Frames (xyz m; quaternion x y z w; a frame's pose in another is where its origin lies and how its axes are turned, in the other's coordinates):
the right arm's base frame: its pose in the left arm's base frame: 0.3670 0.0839 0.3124 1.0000 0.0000 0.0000 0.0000
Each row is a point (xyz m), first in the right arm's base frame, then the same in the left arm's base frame.
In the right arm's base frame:
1: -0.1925 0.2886 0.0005
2: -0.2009 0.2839 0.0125
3: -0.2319 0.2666 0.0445
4: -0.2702 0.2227 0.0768
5: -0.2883 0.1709 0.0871
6: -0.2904 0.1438 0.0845
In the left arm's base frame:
1: 0.1745 -0.2047 0.3119
2: 0.1661 -0.2000 0.2999
3: 0.1351 -0.1827 0.2679
4: 0.0968 -0.1388 0.2356
5: 0.0787 -0.0870 0.2253
6: 0.0766 -0.0599 0.2279

